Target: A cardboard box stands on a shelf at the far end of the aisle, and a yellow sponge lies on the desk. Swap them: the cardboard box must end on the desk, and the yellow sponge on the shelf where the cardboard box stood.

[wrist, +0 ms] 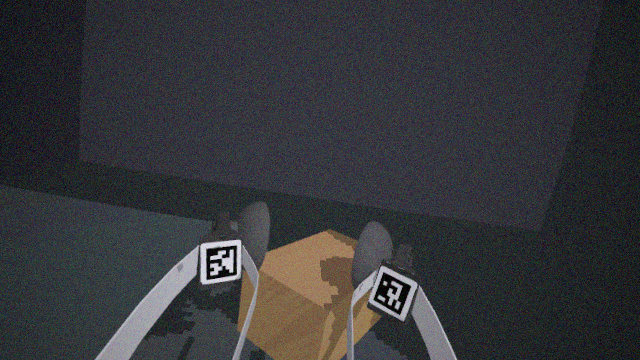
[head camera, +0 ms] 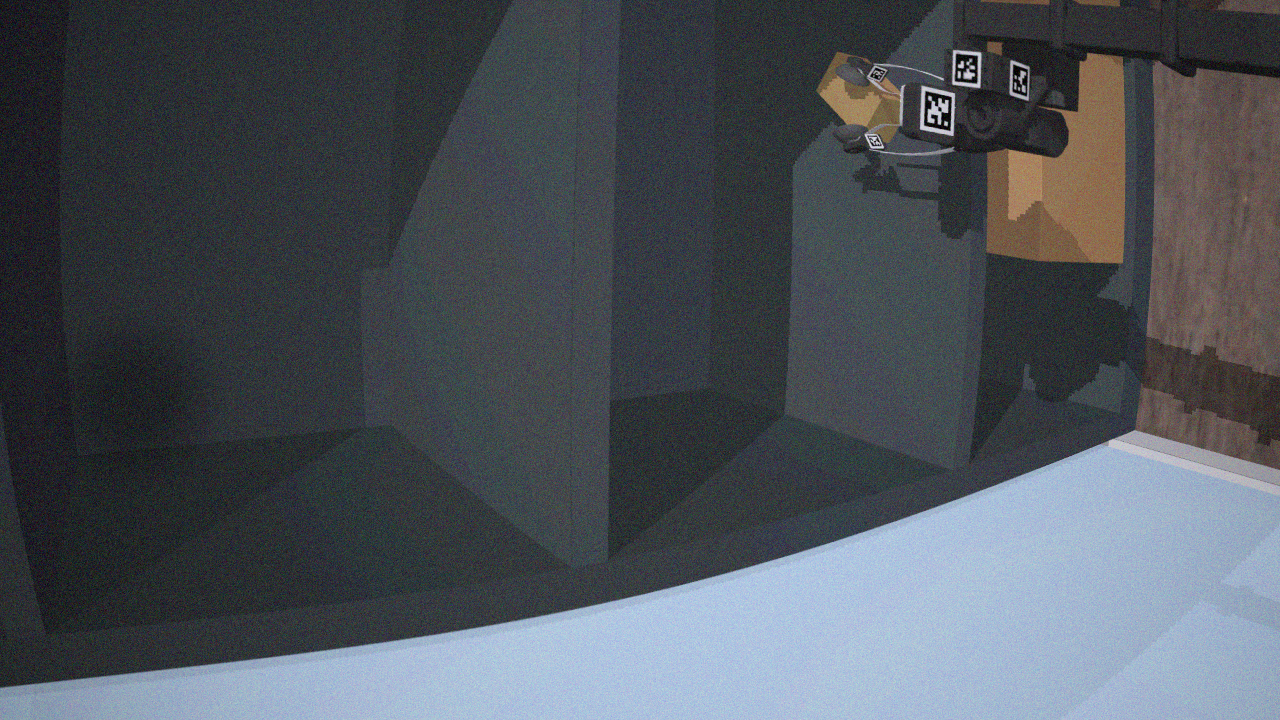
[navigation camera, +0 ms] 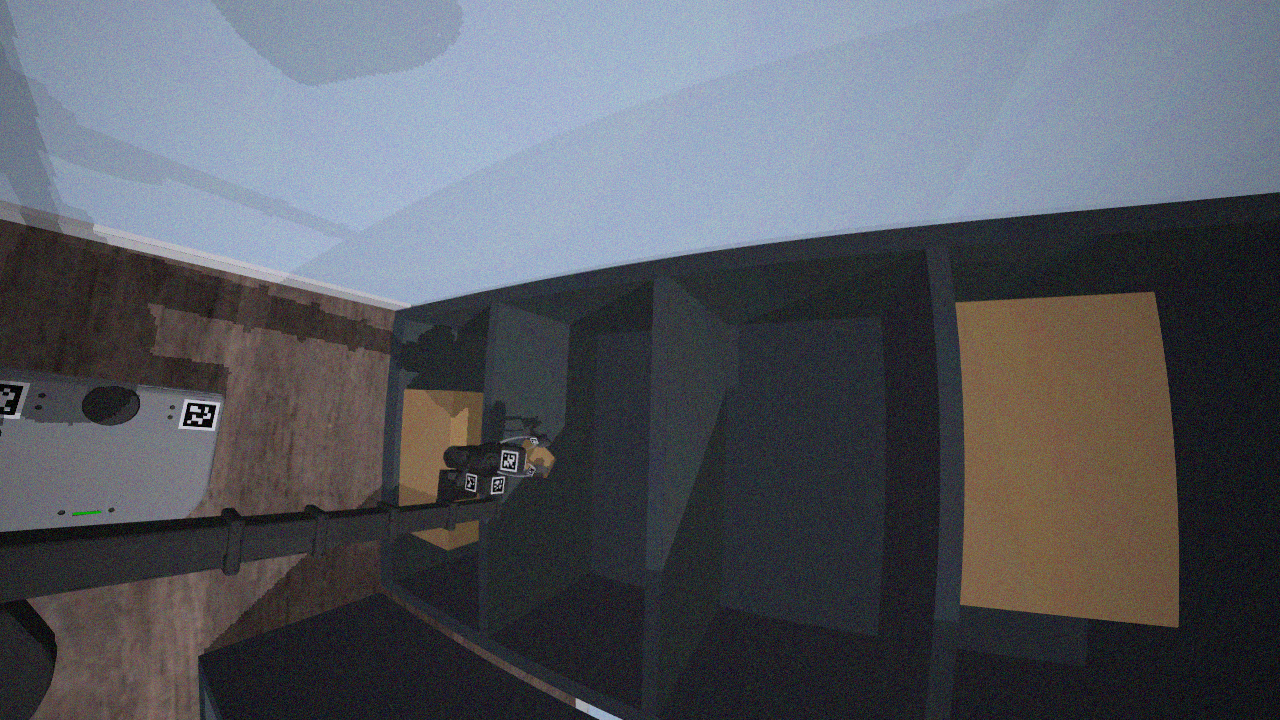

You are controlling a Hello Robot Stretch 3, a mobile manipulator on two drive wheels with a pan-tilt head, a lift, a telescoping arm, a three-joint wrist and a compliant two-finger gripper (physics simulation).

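Where they show: gripper, between the fingertips: (head camera: 840,102) (navigation camera: 547,455); robot's base, origin of its link: (navigation camera: 113,403).
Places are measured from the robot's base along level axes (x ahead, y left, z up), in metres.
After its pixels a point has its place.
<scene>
The cardboard box (head camera: 866,109) @[x -0.018, y -0.733, z 0.583 m] (navigation camera: 542,460) @[x -0.036, y -0.761, z 0.584 m] (wrist: 295,280) is small and orange-brown, and sits turned at an angle on a dark shelf board (head camera: 881,295) @[x 0.191, y -0.736, z 0.534 m] (navigation camera: 528,358) @[x 0.232, y -0.719, z 0.533 m] (wrist: 90,260). My gripper (head camera: 851,103) @[x -0.022, y -0.758, z 0.601 m] (navigation camera: 538,455) @[x -0.022, y -0.758, z 0.601 m] (wrist: 314,234) @[x -0.022, y -0.758, z 0.601 m] is shut on it, with one rubber fingertip against each side. In the wrist view the right fingertip covers part of the box's right side, and its lower part runs out at the frame's bottom edge. The box looks level with the board; I cannot tell whether it touches it. The yellow sponge does not show in these views.
A larger cardboard box (head camera: 1096,179) @[x 0.010, y -0.638, z 0.183 m] (navigation camera: 425,429) @[x 0.010, y -0.639, z 0.218 m] stands in the compartment below, and another (navigation camera: 1065,456) @[x 0.045, y -0.636, z 1.586 m] in a compartment at the right of the navigation view. Upright-looking shelf boards (head camera: 595,268) @[x 0.128, y -0.609, z 0.972 m] (navigation camera: 657,402) @[x 0.114, y -0.610, z 0.972 m] flank the compartments. My arm (head camera: 1118,31) @[x -0.102, y -0.342, z 0.715 m] (navigation camera: 286,537) @[x -0.103, y -0.163, z 0.719 m] reaches in from my base (navigation camera: 116,474) @[x -0.122, y -0.027, z 0.159 m].
</scene>
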